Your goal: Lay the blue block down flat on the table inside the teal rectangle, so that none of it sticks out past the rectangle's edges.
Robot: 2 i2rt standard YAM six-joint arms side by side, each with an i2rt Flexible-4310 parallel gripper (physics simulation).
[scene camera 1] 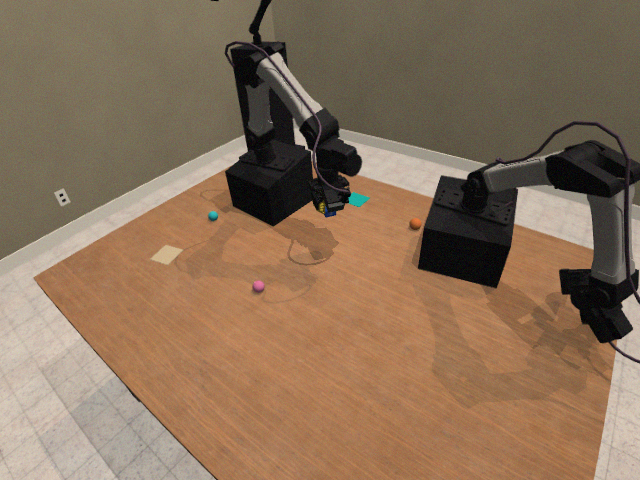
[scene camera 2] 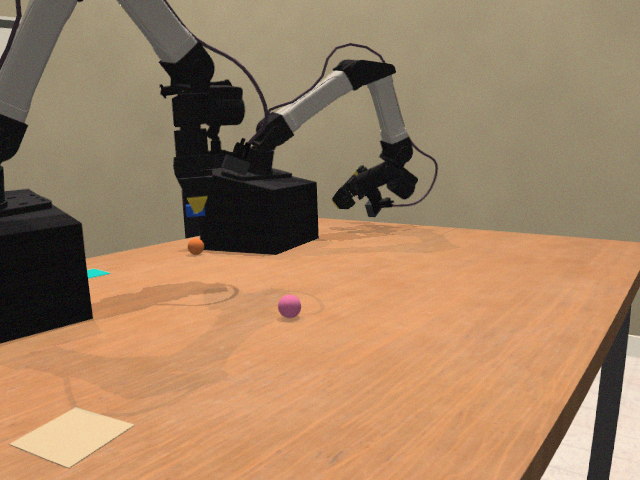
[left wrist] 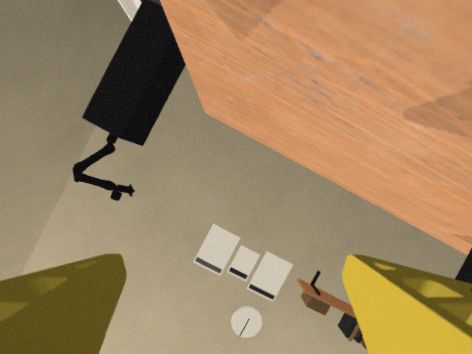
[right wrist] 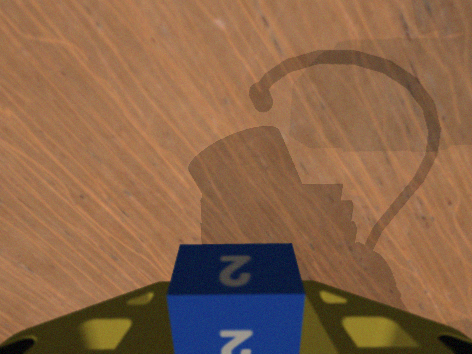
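Seen in the pictures: left gripper, fingertip midpoint: [scene camera 2: 341, 193] [left wrist: 234, 264]; right gripper, fingertip midpoint: [scene camera 1: 329, 212] [scene camera 2: 197, 211] [right wrist: 236, 296]; left arm's base at its link origin: [scene camera 1: 473, 207] [scene camera 2: 257, 176]; right arm's base at its link origin: [scene camera 1: 267, 161].
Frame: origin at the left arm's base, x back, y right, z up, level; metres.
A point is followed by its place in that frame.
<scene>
The blue block [scene camera 1: 329, 212] {z -0.030, x -0.174, y 0.354 m} [scene camera 2: 195, 210] [right wrist: 235, 320] {z -0.024, x -0.166, y 0.357 m}, marked with a 2, is held between the yellow fingers of my right gripper [scene camera 1: 326, 207] {z -0.036, x -0.164, y 0.360 m} [scene camera 2: 196, 204] {z -0.036, x -0.164, y 0.360 m} [right wrist: 236, 296] {z -0.036, x -0.164, y 0.360 m}. The gripper is shut on it and holds it up in the air above the table. The teal rectangle [scene camera 1: 358, 199] {z -0.169, x 0.123, y 0.420 m} [scene camera 2: 98, 273] {z -0.169, x 0.101, y 0.410 m} lies on the table; in scene camera 1 it shows just right of the gripper, and in scene camera 2 the right arm's base hides part of it. It does not show in the right wrist view. My left gripper [scene camera 2: 343, 199] {z -0.074, x -0.030, y -0.339 m} [left wrist: 234, 264] {z -0.074, x -0.030, y -0.339 m} is open and empty, raised at the far side.
A pink ball [scene camera 1: 258, 286] {z -0.142, x -0.428, y 0.426 m} [scene camera 2: 289, 306] {z -0.149, x -0.430, y 0.448 m}, an orange ball [scene camera 1: 415, 223] {z -0.138, x 0.040, y 0.169 m} [scene camera 2: 195, 245] {z -0.145, x 0.040, y 0.186 m} and a teal ball [scene camera 1: 212, 215] {z -0.142, x -0.245, y 0.798 m} rest on the table [scene camera 1: 336, 361] {z -0.170, x -0.503, y 0.135 m} [scene camera 2: 439, 335] {z -0.170, x -0.635, y 0.406 m}. A cream square [scene camera 1: 166, 254] {z -0.169, x -0.454, y 0.804 m} [scene camera 2: 72, 437] {z -0.169, x -0.459, y 0.807 m} lies at its left. The left arm's black base [scene camera 1: 460, 248] {z -0.064, x -0.108, y -0.008 m} stands right of the orange ball.
</scene>
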